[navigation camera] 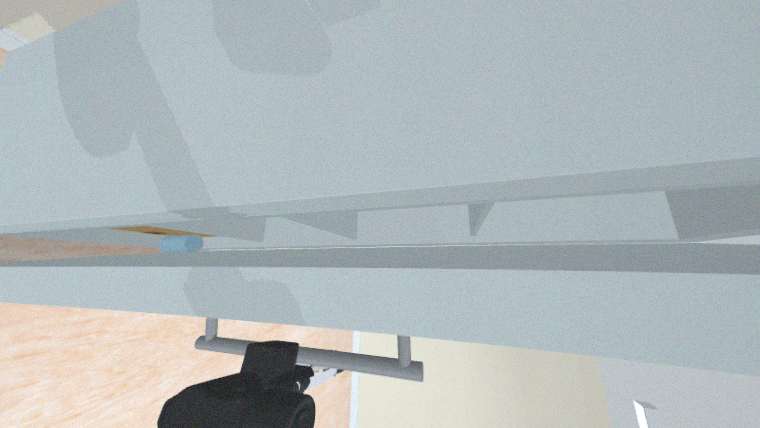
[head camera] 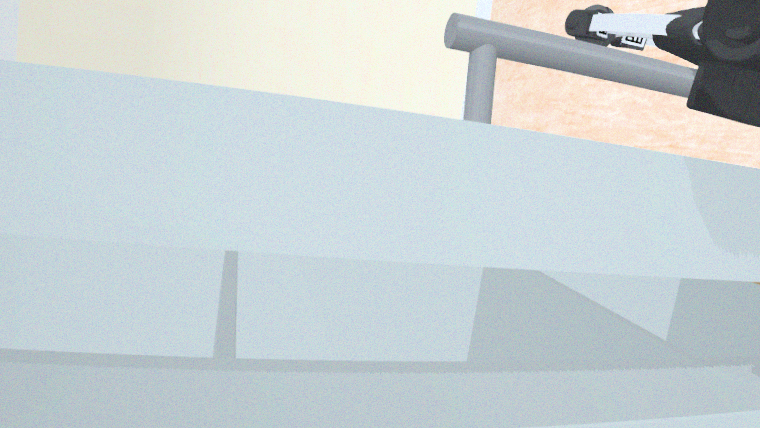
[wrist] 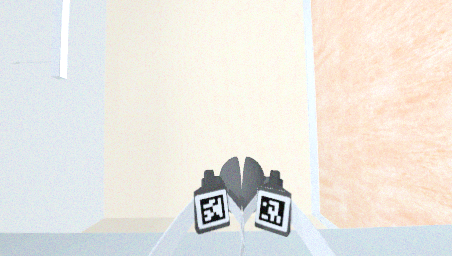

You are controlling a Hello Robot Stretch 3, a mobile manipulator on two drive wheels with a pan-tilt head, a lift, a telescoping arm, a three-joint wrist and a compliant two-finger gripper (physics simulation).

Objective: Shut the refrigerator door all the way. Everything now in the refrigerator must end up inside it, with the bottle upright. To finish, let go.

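Frame: origin at the robot's base, x ahead, y left, z up, level; metres.
Seen in the pictures: gripper, between the fingertips: [head camera: 584, 27] [wrist: 241, 175].
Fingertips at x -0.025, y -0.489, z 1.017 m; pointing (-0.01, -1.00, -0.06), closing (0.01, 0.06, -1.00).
Observation:
Pixels of each thing's middle, then the offset from my fingertips to it. "spot": a spot on its surface instead. Level surfaces: height alone.
- refrigerator door, a spot on its surface: [head camera: 319, 175] [navigation camera: 489, 307] spot: 0.258 m up, 0.100 m ahead, 0.235 m left
- light-blue cylinder, middle of its body: [navigation camera: 181, 243] 0.819 m down, 0.298 m ahead, 0.157 m right
- flat orange-brown piece, middle of its body: [navigation camera: 185, 182] 0.755 m down, 0.511 m ahead, 0.046 m right
- wood-look floor, height of its surface: 1.016 m down
The refrigerator door [head camera: 319, 175] [navigation camera: 478, 308] is a pale blue-grey slab with a grey bar handle [head camera: 574, 53] [navigation camera: 361, 362]. It stands ajar: a narrow gap shows between it and the refrigerator body [navigation camera: 452, 106] in the navigation view. A light-blue cylinder [navigation camera: 180, 243], perhaps the bottle, shows partly in that gap; I cannot tell whether it is upright. My gripper [head camera: 590, 26] [wrist: 241, 175] is shut and empty, with its fingertips together, on the outer side of the door near the handle. In the navigation view it is partly hidden. Most of the refrigerator's contents are hidden.
The dark wrist [head camera: 731, 63] [navigation camera: 271, 366] overlaps the handle in the head and navigation views. A flat orange-brown piece [navigation camera: 164, 231] shows by the cylinder. Beyond the door are a beige panel [navigation camera: 478, 388] [wrist: 200, 100], wood-look floor [navigation camera: 106, 361] [wrist: 385, 115] and a white bar [wrist: 64, 40].

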